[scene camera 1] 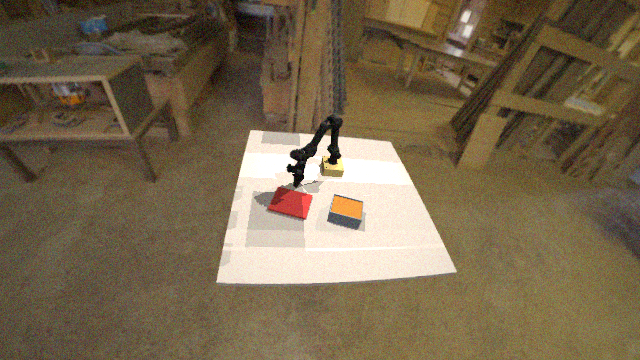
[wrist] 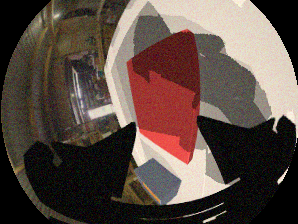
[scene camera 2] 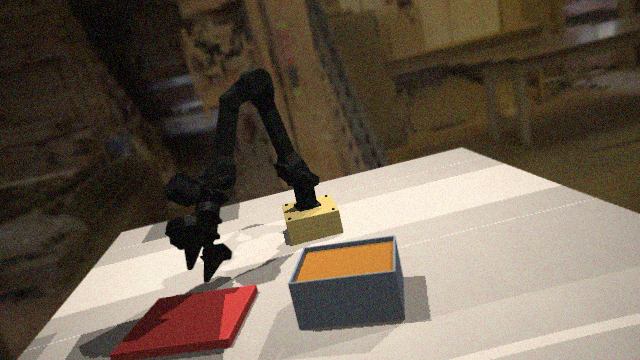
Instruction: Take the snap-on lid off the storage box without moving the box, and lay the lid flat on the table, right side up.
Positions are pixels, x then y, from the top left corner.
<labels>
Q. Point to a red lid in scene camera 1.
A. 288, 202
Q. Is my gripper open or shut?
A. Open.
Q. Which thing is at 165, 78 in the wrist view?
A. A red lid.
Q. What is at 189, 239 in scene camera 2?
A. My gripper.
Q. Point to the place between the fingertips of my gripper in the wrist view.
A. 167, 122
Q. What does my gripper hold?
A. Nothing.
</labels>
